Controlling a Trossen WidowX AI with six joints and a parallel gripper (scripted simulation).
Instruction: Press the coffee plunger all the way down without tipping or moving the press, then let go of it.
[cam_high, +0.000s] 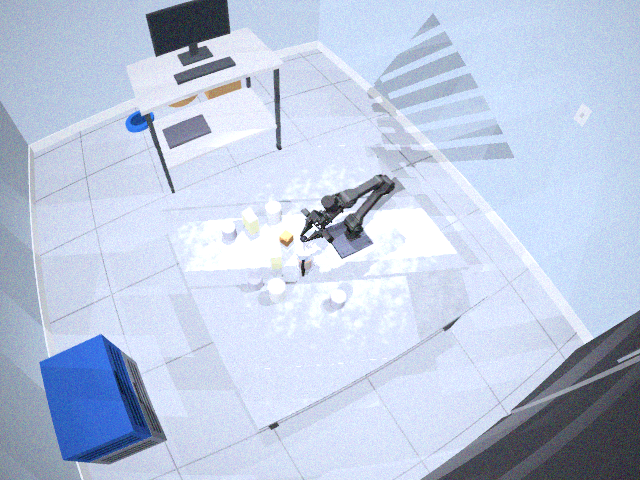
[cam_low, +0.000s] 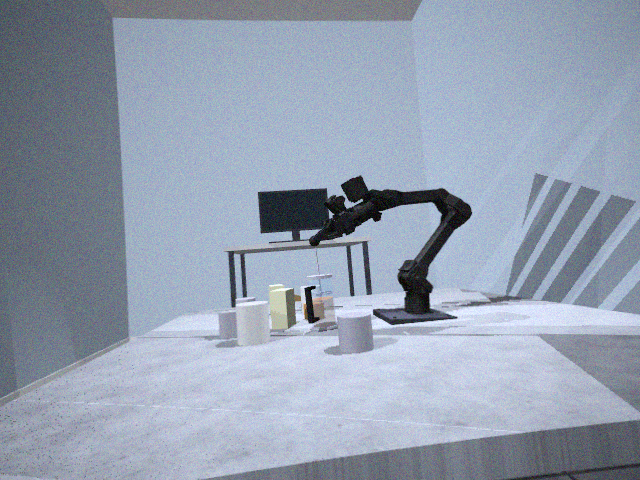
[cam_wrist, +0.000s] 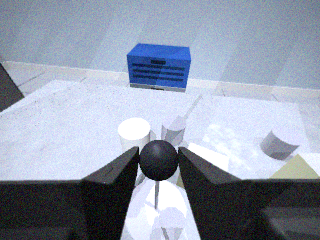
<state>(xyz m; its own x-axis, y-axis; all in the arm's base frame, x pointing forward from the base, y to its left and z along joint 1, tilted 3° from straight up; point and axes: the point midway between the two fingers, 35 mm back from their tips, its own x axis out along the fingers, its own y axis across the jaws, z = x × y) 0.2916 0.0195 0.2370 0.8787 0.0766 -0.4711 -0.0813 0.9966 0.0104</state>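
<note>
Now: gripper tip 10 mm to the right of the coffee press and 130 mm above it. Round my gripper tip: orange cube: 10 mm behind, 170 mm to the right, 220 mm below.
</note>
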